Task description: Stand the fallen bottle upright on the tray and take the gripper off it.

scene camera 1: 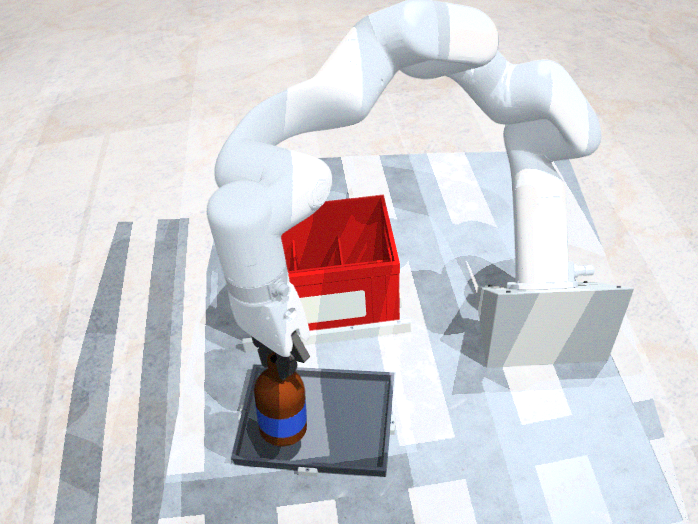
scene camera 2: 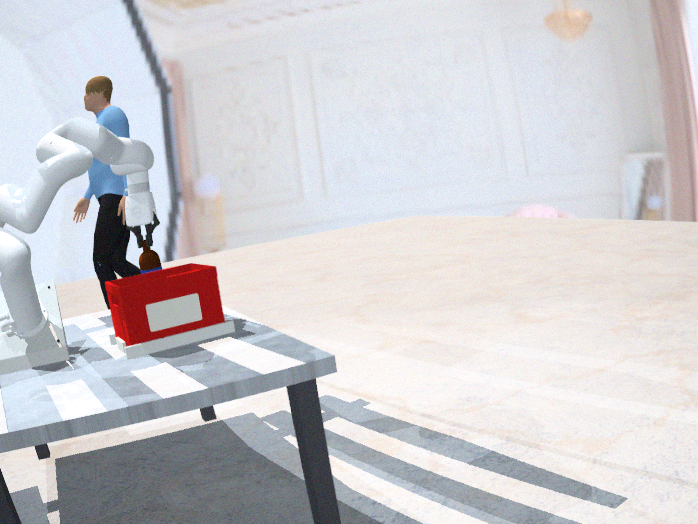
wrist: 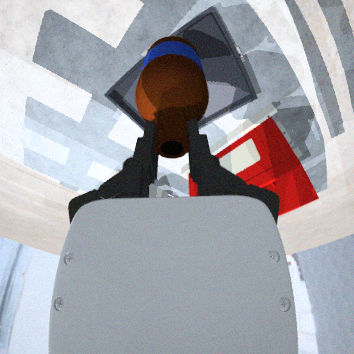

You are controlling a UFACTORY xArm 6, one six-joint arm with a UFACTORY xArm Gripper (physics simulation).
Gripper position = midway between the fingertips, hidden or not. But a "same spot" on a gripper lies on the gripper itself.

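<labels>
My gripper is visible in scene camera 1 [280,366]. Scene camera 2 shows my gripper too, and so does the wrist view. On my gripper, [scene camera 2: 149,227] and [wrist: 211,178] are the same spot.
</labels>
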